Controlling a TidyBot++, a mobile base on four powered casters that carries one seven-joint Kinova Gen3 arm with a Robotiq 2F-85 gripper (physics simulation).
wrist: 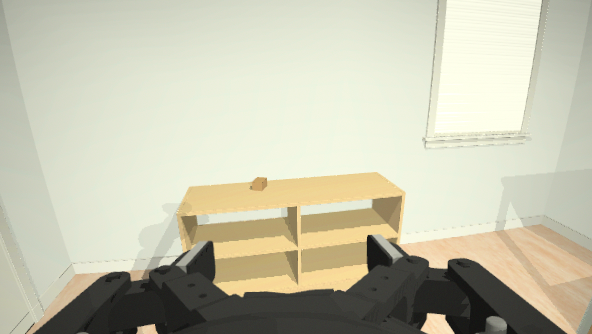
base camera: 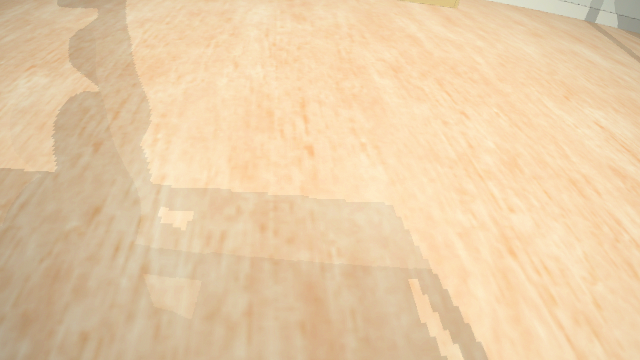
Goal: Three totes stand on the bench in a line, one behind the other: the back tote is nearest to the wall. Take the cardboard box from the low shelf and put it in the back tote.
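Frame: origin at the arm's base, x left, y back, z up, level; metres.
Seen in the pictures: gripper, between the fingertips: point(wrist: 290, 255).
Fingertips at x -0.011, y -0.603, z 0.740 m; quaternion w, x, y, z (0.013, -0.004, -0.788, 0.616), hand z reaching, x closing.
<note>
A point is followed by its place in that frame.
A small brown cardboard box point(wrist: 259, 184) {x 0.141, y -1.983, z 0.253 m} sits on the top board of the low wooden shelf point(wrist: 340, 187) {x -0.325, y -1.994, z 0.214 m}, left of its middle, in the wrist view. My gripper point(wrist: 290, 255) {x -0.011, y -0.603, z 0.740 m} is open, with its two fingers wide apart and no object between them. The shelf stands some way ahead, beyond and between the fingertips, and the box appears above and slightly left of the midpoint between them. The fingers and gripper body hide the lower parts of the shelf. A small edge of the shelf point(base camera: 435, 2) {x -0.556, y -1.870, z -0.382 m} shows at the top of the base camera view. The totes and the bench do not show clearly in either view.
A pale wall point(wrist: 225, 100) {x 0.330, y -2.174, z 0.711 m} stands behind the shelf, with a window point(wrist: 485, 65) {x -1.380, y -2.349, z 0.915 m} at the right. Wooden floor point(base camera: 325, 125) {x -0.038, y -0.674, z -0.396 m} lies in front of the base, with shadows of the robot on it. Part of a door shows at the left edge of the wrist view.
</note>
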